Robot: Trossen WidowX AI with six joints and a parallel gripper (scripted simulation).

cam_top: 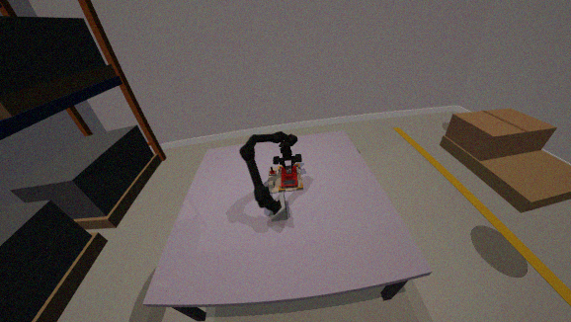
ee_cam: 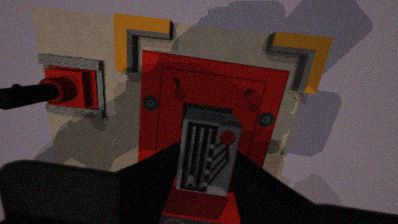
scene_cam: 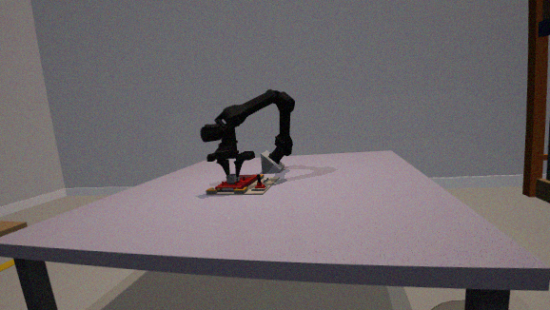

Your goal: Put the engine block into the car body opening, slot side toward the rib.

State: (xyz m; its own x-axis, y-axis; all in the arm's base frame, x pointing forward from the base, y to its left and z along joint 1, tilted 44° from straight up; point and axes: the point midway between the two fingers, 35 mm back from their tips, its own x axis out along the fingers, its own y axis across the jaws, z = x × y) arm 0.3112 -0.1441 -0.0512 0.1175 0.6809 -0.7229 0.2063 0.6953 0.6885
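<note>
The grey engine block lies 10 mm below my gripper tip. Round my gripper tip: beige base plate (40 mm below, 30 mm to the left, 30 mm behind).
</note>
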